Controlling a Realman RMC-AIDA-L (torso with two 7-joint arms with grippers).
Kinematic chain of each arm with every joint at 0, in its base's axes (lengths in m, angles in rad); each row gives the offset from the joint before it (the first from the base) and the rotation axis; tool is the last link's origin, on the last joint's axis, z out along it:
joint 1: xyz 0 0 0.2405 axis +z
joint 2: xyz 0 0 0 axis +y
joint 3: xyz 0 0 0.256 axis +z
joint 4: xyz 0 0 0 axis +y
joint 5: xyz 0 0 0.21 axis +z
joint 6: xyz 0 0 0 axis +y
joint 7: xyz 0 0 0.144 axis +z
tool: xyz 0 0 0
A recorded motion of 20 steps. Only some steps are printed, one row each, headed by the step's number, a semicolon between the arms.
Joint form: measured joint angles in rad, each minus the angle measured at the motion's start. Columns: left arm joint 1, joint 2, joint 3, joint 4, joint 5, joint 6, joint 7; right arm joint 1, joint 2, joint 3, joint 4, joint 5, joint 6, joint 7.
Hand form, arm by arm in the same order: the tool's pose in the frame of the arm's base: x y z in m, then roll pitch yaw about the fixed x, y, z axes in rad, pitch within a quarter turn. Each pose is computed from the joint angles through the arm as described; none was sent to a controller.
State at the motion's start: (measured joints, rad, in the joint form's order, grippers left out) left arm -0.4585 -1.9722 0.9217 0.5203 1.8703 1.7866 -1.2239; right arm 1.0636 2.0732 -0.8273 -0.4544 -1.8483 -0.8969 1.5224
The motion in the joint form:
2: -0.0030 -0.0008 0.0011 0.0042 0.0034 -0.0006 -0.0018; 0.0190 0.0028 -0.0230 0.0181 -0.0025 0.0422 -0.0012
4: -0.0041 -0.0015 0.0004 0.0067 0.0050 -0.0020 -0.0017; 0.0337 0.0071 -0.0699 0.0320 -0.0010 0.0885 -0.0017
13: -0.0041 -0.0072 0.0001 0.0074 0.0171 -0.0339 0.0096; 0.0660 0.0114 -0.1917 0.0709 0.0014 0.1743 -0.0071
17: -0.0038 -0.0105 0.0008 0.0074 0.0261 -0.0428 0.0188; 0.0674 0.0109 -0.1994 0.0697 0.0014 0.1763 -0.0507
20: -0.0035 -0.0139 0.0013 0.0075 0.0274 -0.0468 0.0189; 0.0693 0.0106 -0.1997 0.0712 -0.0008 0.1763 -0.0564
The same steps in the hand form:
2: -0.2748 0.2748 0.0025 3.0354 -0.5088 0.3453; 0.0928 0.4841 -0.0332 -2.6294 0.5204 -0.2283
4: -0.2744 0.2754 0.0025 3.0379 -0.5074 0.3418; 0.0898 0.4850 -0.0412 -2.6117 0.4784 -0.2148
13: -0.2769 0.2775 -0.0013 3.0658 -0.4902 0.3309; 0.0860 0.4839 -0.0597 -2.5880 0.3633 -0.1745
17: -0.2778 0.2773 -0.0035 3.0723 -0.4812 0.3229; 0.0852 0.4840 -0.0599 -2.5734 0.3337 -0.1295
20: -0.2776 0.2771 -0.0050 3.0726 -0.4806 0.3242; 0.0849 0.4840 -0.0602 -2.5724 0.3279 -0.1231

